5 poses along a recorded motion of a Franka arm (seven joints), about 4.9 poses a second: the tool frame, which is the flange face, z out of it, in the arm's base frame.
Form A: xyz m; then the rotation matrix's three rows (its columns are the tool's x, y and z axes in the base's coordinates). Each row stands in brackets.
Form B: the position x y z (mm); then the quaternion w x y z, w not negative. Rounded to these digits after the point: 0 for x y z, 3 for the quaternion.
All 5 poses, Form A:
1: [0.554 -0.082 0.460], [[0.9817 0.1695 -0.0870], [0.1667 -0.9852 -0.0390], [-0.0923 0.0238 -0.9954]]
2: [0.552 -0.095 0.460], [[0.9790 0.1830 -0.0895], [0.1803 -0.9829 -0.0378], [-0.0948 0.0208 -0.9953]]
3: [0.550 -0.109 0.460], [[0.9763 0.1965 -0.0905], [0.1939 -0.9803 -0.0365], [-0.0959 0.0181 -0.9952]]
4: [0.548 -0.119 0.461], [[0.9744 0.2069 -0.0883], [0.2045 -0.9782 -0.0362], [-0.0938 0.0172 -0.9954]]
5: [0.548 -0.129 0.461], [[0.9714 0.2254 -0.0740], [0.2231 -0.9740 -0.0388], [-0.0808 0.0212 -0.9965]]
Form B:
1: 554 -82 460 0.016 0.995 0.084 -0.045
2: 552 -95 460 0.015 0.995 0.091 -0.046
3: 550 -109 460 0.014 0.994 0.098 -0.047
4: 548 -119 461 0.013 0.993 0.104 -0.046
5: 548 -129 461 0.015 0.993 0.113 -0.039
